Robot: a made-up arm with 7 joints. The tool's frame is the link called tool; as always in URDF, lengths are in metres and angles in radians. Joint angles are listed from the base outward.
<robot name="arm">
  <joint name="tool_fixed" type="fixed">
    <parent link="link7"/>
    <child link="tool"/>
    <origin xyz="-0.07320 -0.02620 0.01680" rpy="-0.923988 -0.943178 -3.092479"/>
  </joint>
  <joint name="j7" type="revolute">
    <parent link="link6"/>
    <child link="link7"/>
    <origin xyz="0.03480 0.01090 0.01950" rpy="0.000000 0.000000 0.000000"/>
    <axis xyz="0 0 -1"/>
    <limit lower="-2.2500" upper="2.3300"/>
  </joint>
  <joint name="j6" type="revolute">
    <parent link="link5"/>
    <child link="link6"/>
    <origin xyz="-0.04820 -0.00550 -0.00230" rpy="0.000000 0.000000 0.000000"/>
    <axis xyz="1 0 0"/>
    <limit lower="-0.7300" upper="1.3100"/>
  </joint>
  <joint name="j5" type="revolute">
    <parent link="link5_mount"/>
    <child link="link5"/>
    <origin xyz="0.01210 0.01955 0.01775" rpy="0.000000 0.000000 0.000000"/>
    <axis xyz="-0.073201 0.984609 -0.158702"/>
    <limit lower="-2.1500" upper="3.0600"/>
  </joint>
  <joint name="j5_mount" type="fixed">
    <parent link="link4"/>
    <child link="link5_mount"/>
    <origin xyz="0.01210 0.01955 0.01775" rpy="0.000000 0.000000 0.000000"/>
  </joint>
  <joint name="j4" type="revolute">
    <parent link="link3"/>
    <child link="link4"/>
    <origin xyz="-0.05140 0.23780 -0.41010" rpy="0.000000 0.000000 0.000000"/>
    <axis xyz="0 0 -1"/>
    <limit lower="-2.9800" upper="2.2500"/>
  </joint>
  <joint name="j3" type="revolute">
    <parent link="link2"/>
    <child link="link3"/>
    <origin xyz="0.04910 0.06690 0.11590" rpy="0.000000 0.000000 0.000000"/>
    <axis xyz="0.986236 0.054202 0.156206"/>
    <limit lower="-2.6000" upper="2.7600"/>
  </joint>
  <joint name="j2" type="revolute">
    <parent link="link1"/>
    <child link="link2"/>
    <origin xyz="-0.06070 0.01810 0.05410" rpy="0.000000 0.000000 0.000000"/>
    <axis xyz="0 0 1"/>
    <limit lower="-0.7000" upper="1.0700"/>
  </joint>
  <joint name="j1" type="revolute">
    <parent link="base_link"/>
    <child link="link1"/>
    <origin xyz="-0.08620 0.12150 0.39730" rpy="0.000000 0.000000 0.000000"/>
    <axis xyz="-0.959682 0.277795 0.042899"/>
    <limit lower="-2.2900" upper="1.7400"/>
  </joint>
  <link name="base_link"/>
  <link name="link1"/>
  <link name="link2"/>
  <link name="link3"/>
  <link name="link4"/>
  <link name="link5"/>
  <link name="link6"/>
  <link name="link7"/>
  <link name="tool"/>
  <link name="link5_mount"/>
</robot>
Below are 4 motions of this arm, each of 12 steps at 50 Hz.
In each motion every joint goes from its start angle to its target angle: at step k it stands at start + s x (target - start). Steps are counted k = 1, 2, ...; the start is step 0. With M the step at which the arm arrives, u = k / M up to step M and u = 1 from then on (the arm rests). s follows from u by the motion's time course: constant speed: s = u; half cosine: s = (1 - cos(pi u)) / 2; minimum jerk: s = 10 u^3 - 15 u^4 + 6 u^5.
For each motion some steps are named. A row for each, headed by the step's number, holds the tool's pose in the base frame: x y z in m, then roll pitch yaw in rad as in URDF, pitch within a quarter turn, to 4 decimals.
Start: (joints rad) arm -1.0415 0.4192 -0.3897 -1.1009 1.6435 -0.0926 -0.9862
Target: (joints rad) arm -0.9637 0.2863 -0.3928 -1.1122 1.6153 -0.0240 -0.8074
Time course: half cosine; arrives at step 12
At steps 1, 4, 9, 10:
1: -0.1264 0.4595 0.4497 -3.0281 -1.1262 0.6792
4: -0.1224 0.4575 0.4472 -3.0342 -1.1240 0.6376
9: -0.1125 0.4524 0.4401 -3.0678 -1.1148 0.5426
10: -0.1112 0.4517 0.4391 -3.0742 -1.1132 0.5316

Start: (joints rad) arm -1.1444 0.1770 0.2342 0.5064 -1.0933 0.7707 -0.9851
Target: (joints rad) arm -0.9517 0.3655 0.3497 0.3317 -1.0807 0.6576 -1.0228
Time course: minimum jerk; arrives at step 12
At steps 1, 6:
1: -0.1882 0.4694 0.6036 -1.4917 1.3129 -3.0236
6: -0.2278 0.4834 0.5846 -0.8637 1.3557 -2.3384

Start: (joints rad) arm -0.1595 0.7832 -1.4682 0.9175 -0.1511 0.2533 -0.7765
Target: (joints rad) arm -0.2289 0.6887 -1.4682 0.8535 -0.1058 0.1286 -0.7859
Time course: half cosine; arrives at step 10
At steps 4, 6, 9, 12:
4: 0.0157 -0.0398 0.2500 0.1950 0.0998 3.0766
6: 0.0091 -0.0384 0.2473 0.1909 0.0810 3.0100
9: 0.0025 -0.0365 0.2445 0.1885 0.0594 2.9417
12: 0.0020 -0.0364 0.2442 0.1884 0.0576 2.9365

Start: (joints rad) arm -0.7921 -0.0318 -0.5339 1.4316 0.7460 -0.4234 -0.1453
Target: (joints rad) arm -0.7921 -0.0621 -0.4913 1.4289 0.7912 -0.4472 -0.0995
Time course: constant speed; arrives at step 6
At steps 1, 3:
1: -0.0500 0.3762 0.3623 2.2111 -1.1729 -1.2571
3: -0.0479 0.3778 0.3670 2.1831 -1.1413 -1.2338

